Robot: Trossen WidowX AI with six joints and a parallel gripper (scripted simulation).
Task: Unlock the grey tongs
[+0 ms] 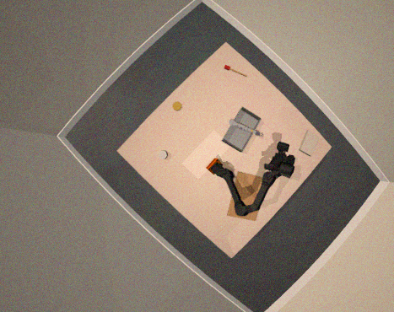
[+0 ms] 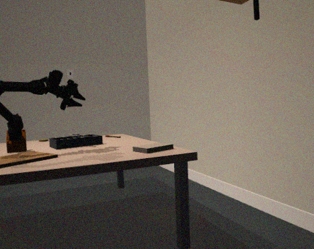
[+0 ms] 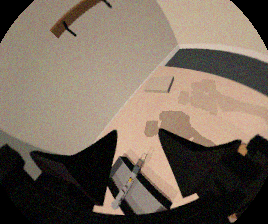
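Right now the yellow lock piece is 210 mm to the left of my gripper tip and 200 mm below it. From my gripper tip the other things lie so: wooden board (370 mm behind, 260 mm below, 160 mm to the right); roasting tin (260 mm to the left, 240 mm below, 40 mm behind); flat grey slab (330 mm ahead, 260 mm below, 220 mm to the right).
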